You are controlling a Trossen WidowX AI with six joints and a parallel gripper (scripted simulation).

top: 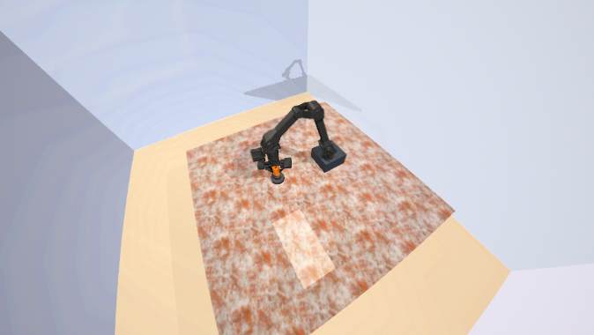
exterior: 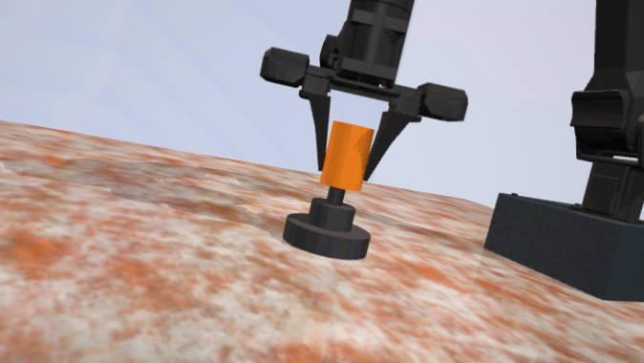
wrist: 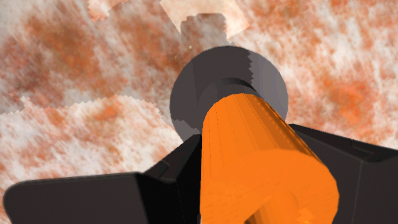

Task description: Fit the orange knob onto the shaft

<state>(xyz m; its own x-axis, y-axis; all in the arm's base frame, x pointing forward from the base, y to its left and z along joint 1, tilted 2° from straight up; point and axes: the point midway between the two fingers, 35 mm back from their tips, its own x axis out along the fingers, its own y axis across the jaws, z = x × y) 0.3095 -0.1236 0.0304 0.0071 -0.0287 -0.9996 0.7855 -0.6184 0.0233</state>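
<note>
The pedestal is 40 mm below my gripper tip. Round my gripper tip: orange knob 20 mm above.
</note>
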